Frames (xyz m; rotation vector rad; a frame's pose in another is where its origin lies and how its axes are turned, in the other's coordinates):
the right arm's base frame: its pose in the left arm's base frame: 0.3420 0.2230 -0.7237 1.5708 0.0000 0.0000
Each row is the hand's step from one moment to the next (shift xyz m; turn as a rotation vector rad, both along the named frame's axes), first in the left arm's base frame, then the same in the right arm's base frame.
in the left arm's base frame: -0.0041 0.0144 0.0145 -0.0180 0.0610 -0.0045
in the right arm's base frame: -0.0041 0.0145 -0.0144 -0.0180 -0.0045 -0.0610
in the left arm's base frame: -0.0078 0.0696 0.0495 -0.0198 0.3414 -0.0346
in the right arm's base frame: -0.0078 0.0495 -0.0696 -0.0198 -0.0346 -0.3414
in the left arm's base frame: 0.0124 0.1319 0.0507 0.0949 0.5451 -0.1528
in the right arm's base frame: 0.0124 0.0507 -0.1319 0.0949 -0.1528 -0.5451
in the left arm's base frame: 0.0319 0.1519 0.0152 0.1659 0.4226 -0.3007
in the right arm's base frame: 0.0319 0.0152 -0.1519 0.1659 -0.3007 -0.4226
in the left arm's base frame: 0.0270 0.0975 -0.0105 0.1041 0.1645 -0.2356
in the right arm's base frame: 0.0270 -0.0105 -0.0975 0.1041 -0.2356 -0.1645
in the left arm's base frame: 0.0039 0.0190 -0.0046 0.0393 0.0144 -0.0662
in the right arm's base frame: 0.0039 -0.0046 -0.0190 0.0393 -0.0662 -0.0144
